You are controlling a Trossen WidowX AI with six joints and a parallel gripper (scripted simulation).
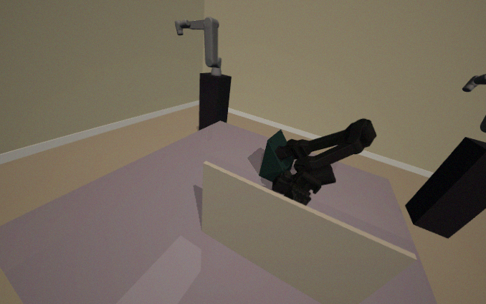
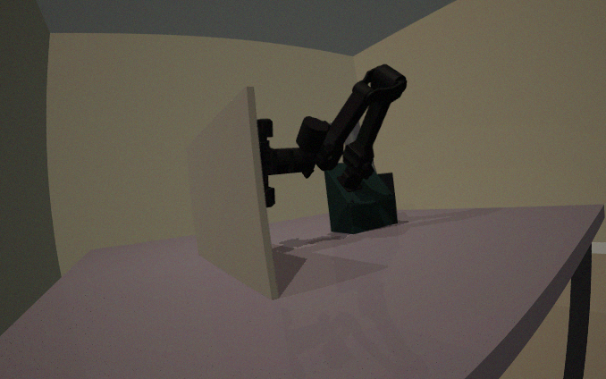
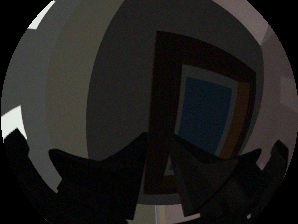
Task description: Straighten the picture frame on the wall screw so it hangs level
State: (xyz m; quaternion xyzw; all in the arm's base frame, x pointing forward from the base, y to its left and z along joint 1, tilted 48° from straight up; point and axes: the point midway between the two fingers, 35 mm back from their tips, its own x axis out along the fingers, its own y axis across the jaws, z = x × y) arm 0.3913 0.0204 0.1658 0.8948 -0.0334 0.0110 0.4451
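The picture frame is 5 cm below my gripper tip, 1 cm to the right of it and 1 cm ahead of it. Also, from my gripper tip: beige wall panel: 6 cm below, 2 cm ahead, 1 cm to the right.
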